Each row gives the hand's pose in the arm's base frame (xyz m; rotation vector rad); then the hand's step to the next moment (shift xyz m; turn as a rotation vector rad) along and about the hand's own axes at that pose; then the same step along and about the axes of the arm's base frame.
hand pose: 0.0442 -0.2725 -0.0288 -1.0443 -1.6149 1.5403
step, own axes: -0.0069 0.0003 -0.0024 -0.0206 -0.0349 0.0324
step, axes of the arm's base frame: 0.0053 -0.0050 0.0003 -0.0227 -0.0327 0.0332
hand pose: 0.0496 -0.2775 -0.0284 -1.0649 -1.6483 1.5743
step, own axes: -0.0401 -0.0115 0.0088 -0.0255 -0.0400 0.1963
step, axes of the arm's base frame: 0.0103 -0.0388 0.0143 -0.1625 -0.1179 0.0221
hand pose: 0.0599 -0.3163 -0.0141 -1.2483 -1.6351 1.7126
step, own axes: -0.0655 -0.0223 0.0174 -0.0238 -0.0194 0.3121
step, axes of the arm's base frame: 0.0113 -0.0592 0.0382 -0.2553 -0.1818 -0.0117
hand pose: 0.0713 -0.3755 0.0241 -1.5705 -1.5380 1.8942
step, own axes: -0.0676 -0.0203 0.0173 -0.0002 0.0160 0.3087
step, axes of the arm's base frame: 0.0041 -0.0498 0.0528 -0.2472 -0.1777 -0.0534
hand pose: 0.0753 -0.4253 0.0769 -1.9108 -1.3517 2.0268
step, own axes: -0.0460 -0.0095 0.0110 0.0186 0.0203 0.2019
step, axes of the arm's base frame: -0.0030 -0.0262 0.0404 -0.1611 -0.1117 -0.0556
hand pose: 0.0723 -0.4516 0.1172 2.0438 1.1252 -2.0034
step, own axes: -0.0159 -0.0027 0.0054 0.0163 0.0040 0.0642
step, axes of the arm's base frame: -0.0041 -0.0079 0.0145 -0.0537 -0.0291 -0.0258
